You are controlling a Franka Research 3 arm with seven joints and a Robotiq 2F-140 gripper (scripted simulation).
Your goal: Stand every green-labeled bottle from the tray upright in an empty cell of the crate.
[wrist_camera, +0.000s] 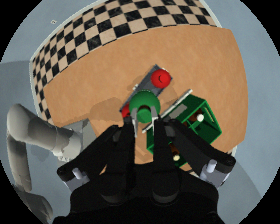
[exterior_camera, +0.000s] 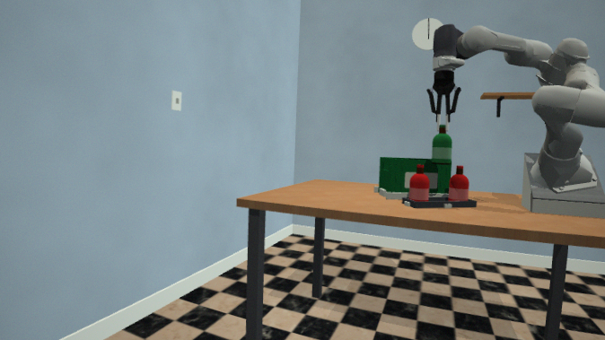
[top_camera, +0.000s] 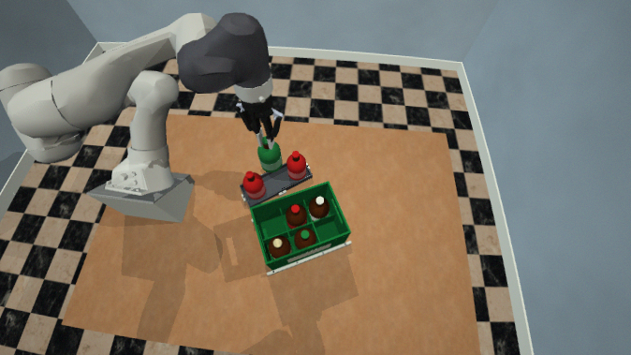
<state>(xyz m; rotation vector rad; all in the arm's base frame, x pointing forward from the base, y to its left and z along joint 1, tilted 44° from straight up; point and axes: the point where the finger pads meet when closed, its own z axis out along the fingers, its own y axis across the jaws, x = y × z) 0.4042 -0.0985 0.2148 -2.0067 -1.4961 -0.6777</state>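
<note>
My gripper is now 90 mm above the green-labeled bottle. Round my hand: green crate: 250 mm below, 200 mm to the right, 100 mm ahead; dark tray: 320 mm below.
</note>
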